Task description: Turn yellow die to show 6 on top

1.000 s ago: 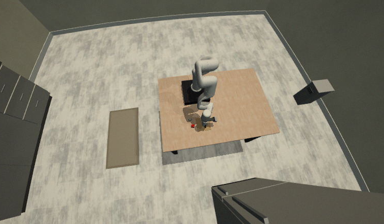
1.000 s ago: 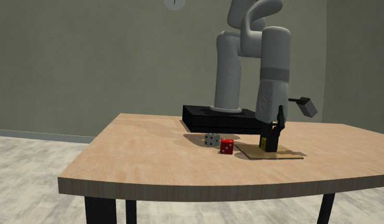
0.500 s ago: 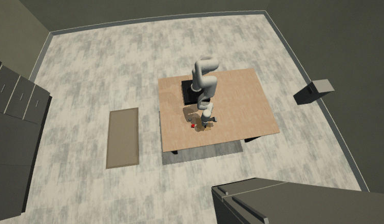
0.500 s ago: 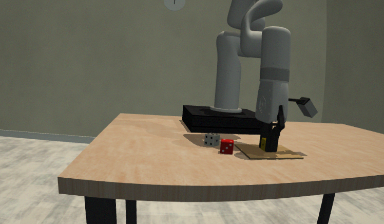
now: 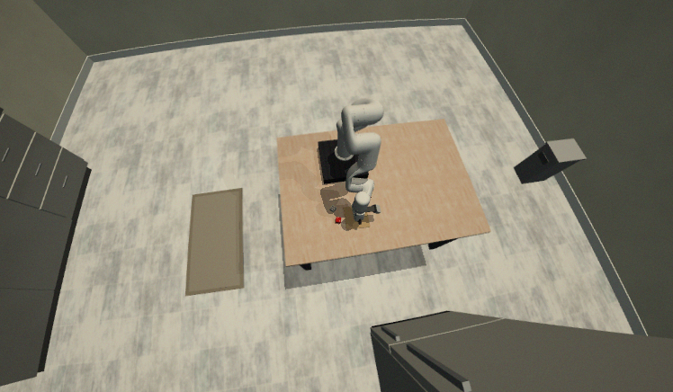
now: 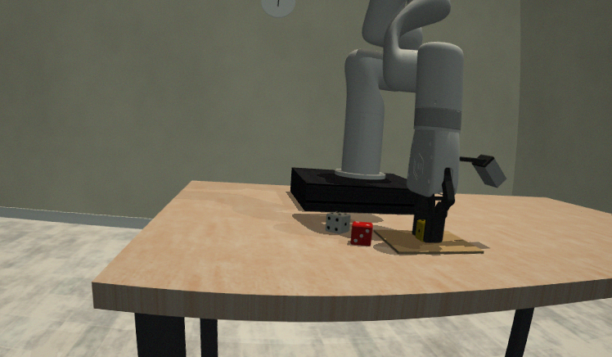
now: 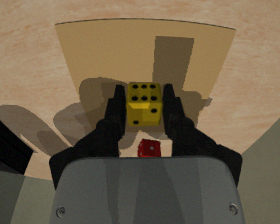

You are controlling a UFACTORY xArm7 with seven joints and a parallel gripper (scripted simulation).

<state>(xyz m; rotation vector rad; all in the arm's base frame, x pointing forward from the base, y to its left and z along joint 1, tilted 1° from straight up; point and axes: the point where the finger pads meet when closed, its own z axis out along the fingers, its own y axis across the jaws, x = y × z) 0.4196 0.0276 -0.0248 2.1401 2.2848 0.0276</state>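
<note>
Now: the yellow die 10 mm below my hand. From my hand the other things lie so: white die (60 mm behind, 130 mm to the right, 10 mm below); red die (10 mm ahead, 110 mm to the right, 10 mm below); tan mat (20 mm below).
</note>
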